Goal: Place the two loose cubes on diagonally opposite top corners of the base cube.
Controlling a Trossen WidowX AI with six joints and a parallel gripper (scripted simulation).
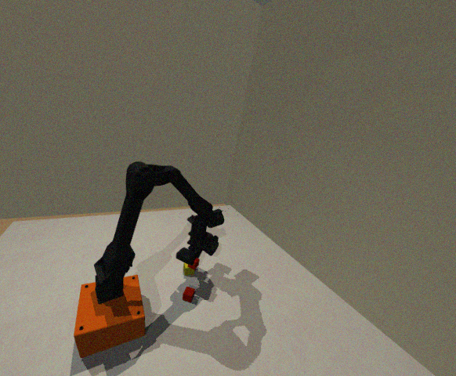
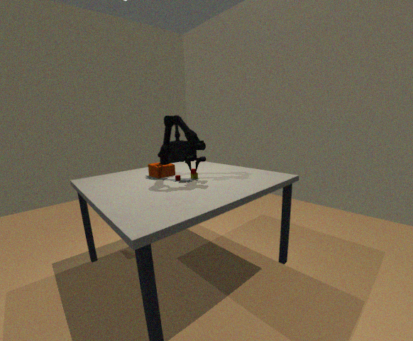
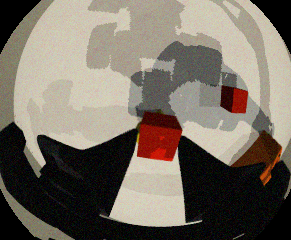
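Right now my gripper tip is 1 cm above the red cube. Round my gripper tip: yellow cube 1 cm behind, 2 cm to the left, 4 cm below.
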